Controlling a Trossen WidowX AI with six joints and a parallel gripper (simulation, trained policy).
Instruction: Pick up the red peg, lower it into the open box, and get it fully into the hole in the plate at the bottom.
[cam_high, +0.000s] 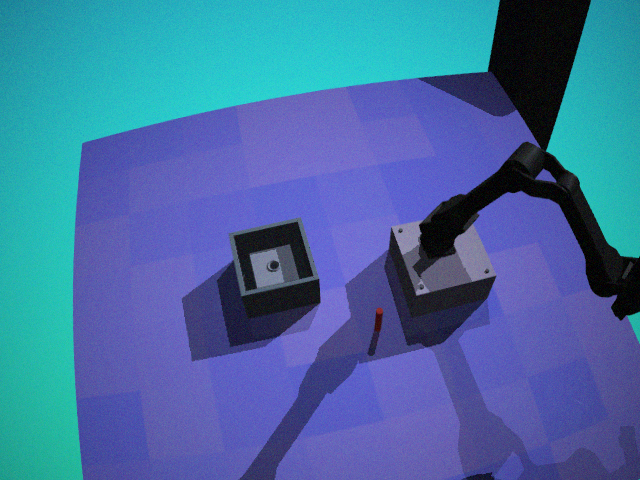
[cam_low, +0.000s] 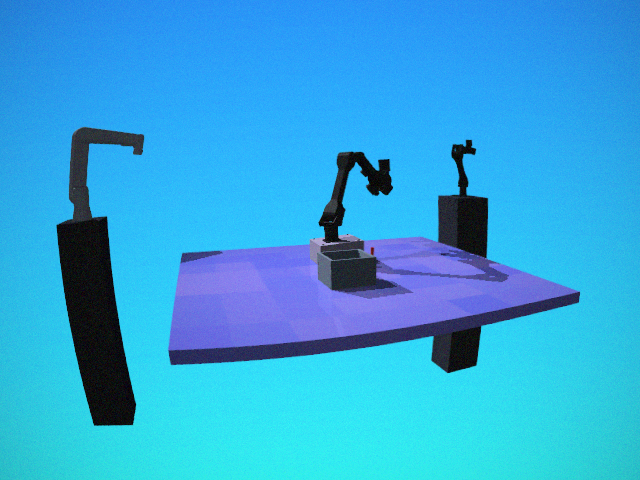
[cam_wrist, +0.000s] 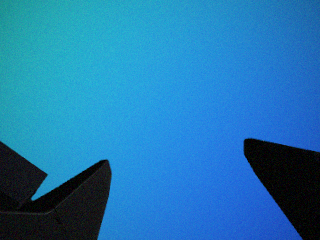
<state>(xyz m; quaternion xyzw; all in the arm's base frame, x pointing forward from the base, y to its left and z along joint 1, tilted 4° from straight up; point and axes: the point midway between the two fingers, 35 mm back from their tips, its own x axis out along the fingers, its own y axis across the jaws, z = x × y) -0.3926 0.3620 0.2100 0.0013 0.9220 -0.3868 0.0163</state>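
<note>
Right now my gripper tip is 590 mm short of the red peg, 230 mm to the left of it and 280 mm above it. Also, from my gripper tip: light plate: 770 mm ahead, 400 mm to the right, 280 mm below; then grey box: 770 mm ahead, 400 mm to the right, 290 mm below.
</note>
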